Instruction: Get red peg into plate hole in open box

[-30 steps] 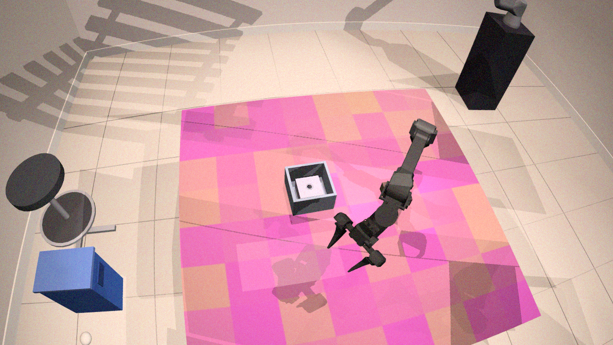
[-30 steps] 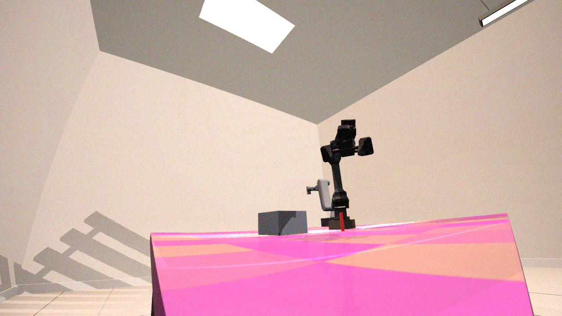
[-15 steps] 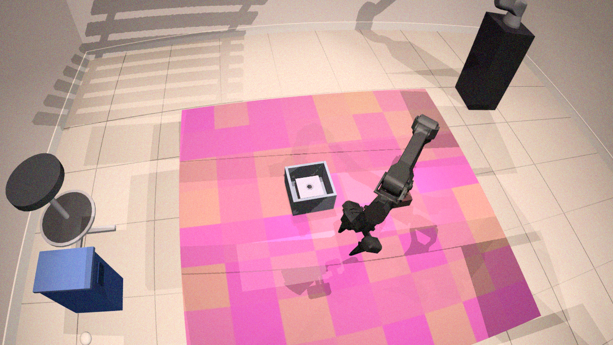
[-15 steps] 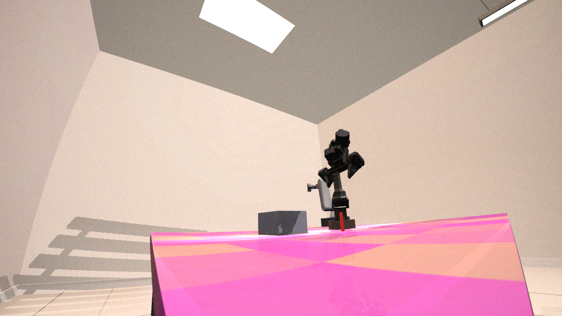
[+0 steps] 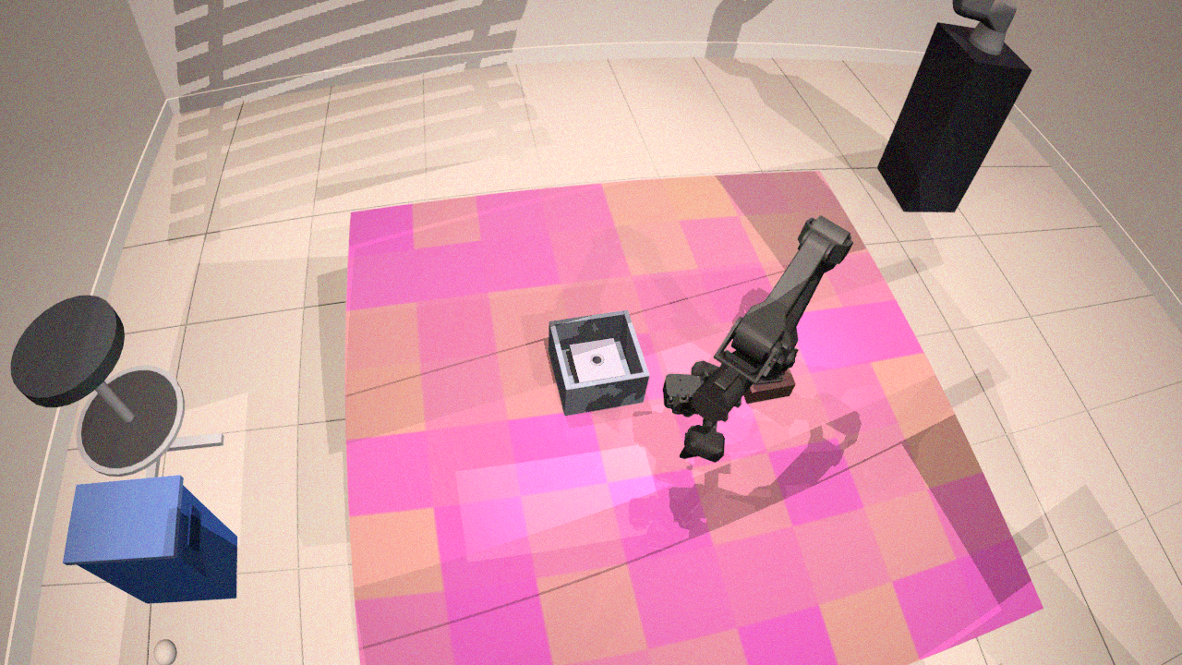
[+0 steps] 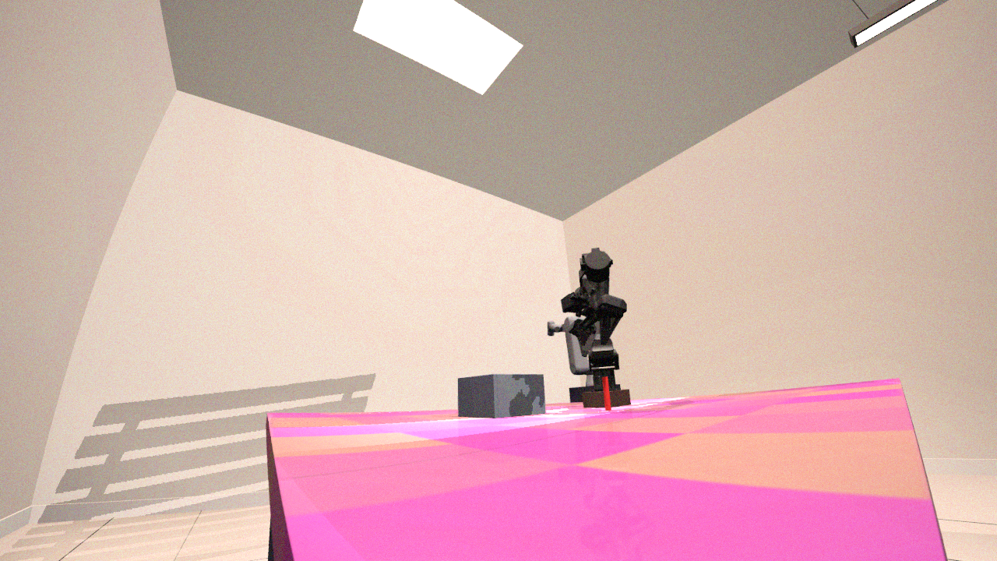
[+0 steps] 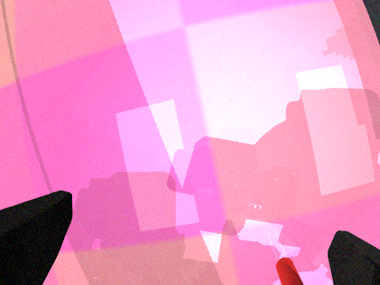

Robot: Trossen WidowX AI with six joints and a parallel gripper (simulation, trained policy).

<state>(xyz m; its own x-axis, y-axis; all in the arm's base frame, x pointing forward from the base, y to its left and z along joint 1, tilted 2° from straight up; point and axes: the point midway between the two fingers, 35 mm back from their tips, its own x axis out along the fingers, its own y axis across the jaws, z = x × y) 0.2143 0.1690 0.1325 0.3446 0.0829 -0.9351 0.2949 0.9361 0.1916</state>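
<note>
The red peg is 10 cm below my gripper tip, 8 cm behind it and 4 cm to the right of it. Round my gripper tip: grey box (23 cm to the right, 11 cm below, 11 cm ahead).
</note>
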